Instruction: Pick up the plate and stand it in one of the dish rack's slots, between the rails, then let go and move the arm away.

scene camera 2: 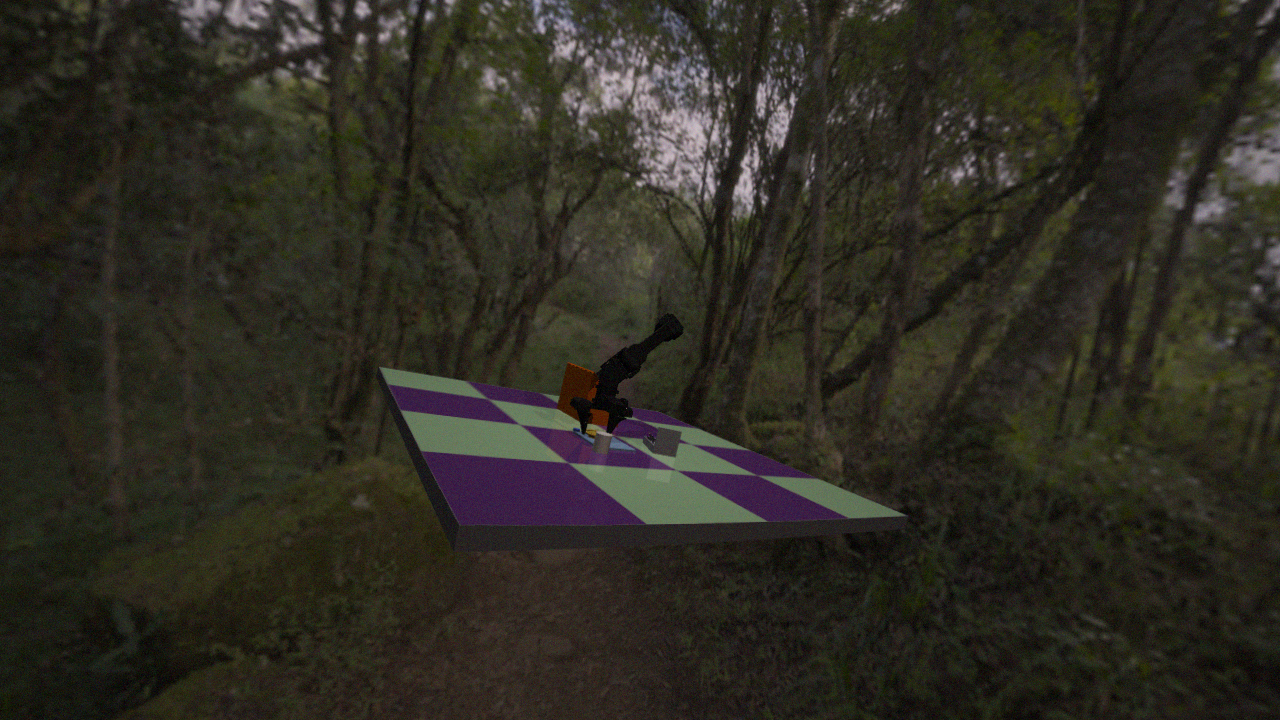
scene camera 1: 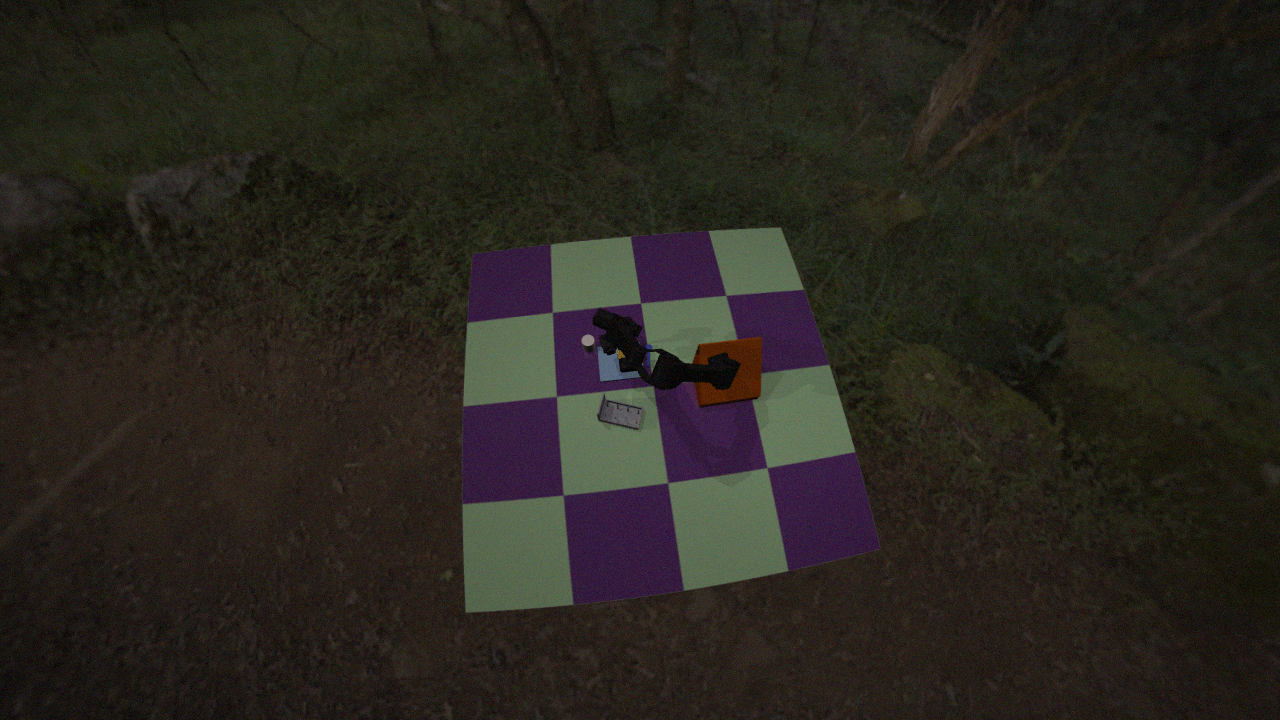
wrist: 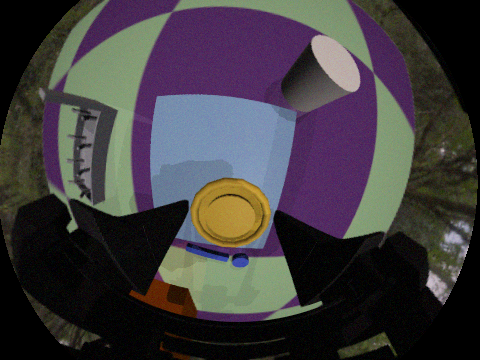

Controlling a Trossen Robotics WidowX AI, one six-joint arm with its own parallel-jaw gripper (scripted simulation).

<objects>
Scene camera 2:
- my gripper
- grey dish rack
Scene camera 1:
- grey dish rack
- light blue mat
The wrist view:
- my gripper
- grey dish rack
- yellow plate
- white cylinder
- light blue mat
</objects>
